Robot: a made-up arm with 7 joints. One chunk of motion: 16 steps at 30 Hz.
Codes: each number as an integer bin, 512 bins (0 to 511) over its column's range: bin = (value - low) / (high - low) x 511, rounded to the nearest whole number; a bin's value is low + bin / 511 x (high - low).
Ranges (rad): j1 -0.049..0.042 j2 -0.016..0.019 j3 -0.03..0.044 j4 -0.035..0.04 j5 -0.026..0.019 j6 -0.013..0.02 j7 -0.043..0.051
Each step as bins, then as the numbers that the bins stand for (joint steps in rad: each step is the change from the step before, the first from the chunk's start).
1 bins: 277 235 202 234 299 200 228
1 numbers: 0.00033 0.00010 -0.00075 -0.00066 0.00033 -0.00008 -0.00106
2 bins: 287 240 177 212 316 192 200
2 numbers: 0.00211 0.00044 -0.00437 -0.00388 0.00183 -0.00060 -0.00621
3 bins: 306 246 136 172 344 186 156
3 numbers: 0.00549 0.00085 -0.01031 -0.00976 0.00429 -0.00099 -0.01430
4 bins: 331 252 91 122 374 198 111
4 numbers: 0.00995 0.00126 -0.01682 -0.01709 0.00694 -0.00021 -0.02258
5 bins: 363 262 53 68 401 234 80
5 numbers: 0.01564 0.00195 -0.02232 -0.02502 0.00931 0.00211 -0.02828
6 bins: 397 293 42 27 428 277 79
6 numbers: 0.02170 0.00407 -0.02392 -0.03104 0.01169 0.00489 -0.02847
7 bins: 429 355 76 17 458 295 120
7 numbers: 0.02740 0.00832 -0.01899 -0.03250 0.01433 0.00605 -0.02093
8 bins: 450 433 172 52 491 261 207
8 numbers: 0.03114 0.01366 -0.00509 -0.02737 0.01724 0.00386 -0.00492
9 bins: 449 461 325 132 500 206 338
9 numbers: 0.03096 0.01558 0.01706 -0.01563 0.01803 0.00030 0.01918
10 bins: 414 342 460 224 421 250 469
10 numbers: 0.02473 0.00742 0.03661 -0.00212 0.01107 0.00314 0.04327
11 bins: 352 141 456 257 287 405 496
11 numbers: 0.01368 -0.00634 0.03604 0.00272 -0.00073 0.01315 0.04824
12 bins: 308 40 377 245 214 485 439
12 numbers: 0.00585 -0.01326 0.02459 0.00096 -0.00715 0.01832 0.03776
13 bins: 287 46 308 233 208 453 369
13 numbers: 0.00211 -0.01285 0.01460 -0.00080 -0.00768 0.01625 0.02488
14 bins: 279 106 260 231 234 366 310
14 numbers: 0.00068 -0.00874 0.00765 -0.00110 -0.00539 0.01064 0.01403
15 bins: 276 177 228 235 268 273 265
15 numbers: 0.00015 -0.00388 0.00302 -0.00051 -0.00240 0.00463 0.00575
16 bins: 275 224 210 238 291 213 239
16 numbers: -0.00003 -0.00066 0.00041 -0.00007 -0.00037 0.00076 0.00096
